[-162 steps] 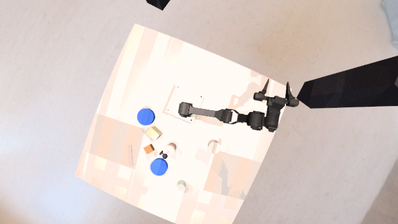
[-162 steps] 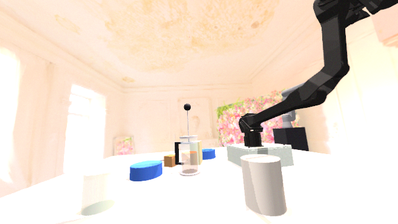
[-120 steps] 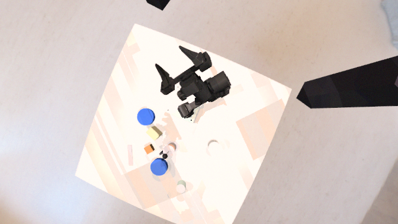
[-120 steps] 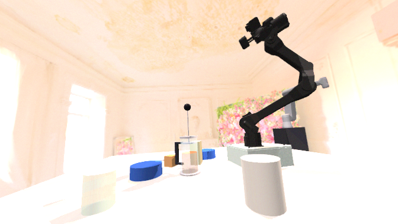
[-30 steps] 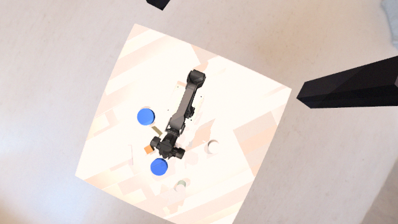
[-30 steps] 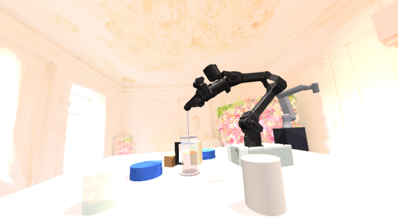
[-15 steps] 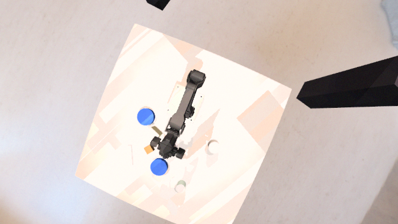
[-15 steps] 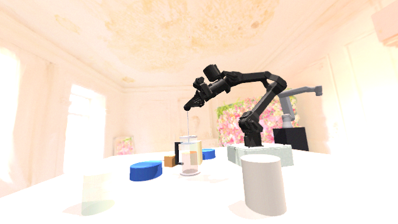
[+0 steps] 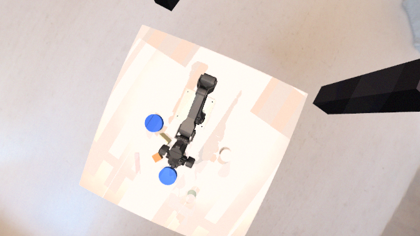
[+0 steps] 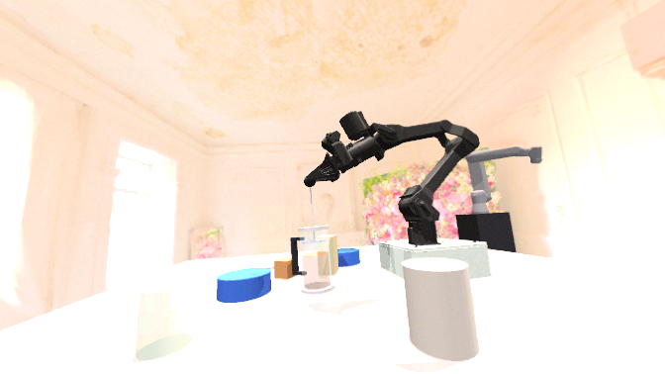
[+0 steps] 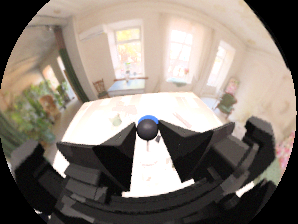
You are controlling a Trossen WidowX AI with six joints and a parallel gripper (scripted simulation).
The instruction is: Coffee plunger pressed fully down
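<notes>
Now: the glass coffee press 140 mm below my gripper tip and 10 mm to the right of it. Round my gripper tip: orange block: 240 mm below, 130 mm to the right, 80 mm ahead; white cylinder: 240 mm to the left, 220 mm below, 180 mm behind; pale yellow block: 210 mm below, 150 mm to the right, 40 mm behind.
</notes>
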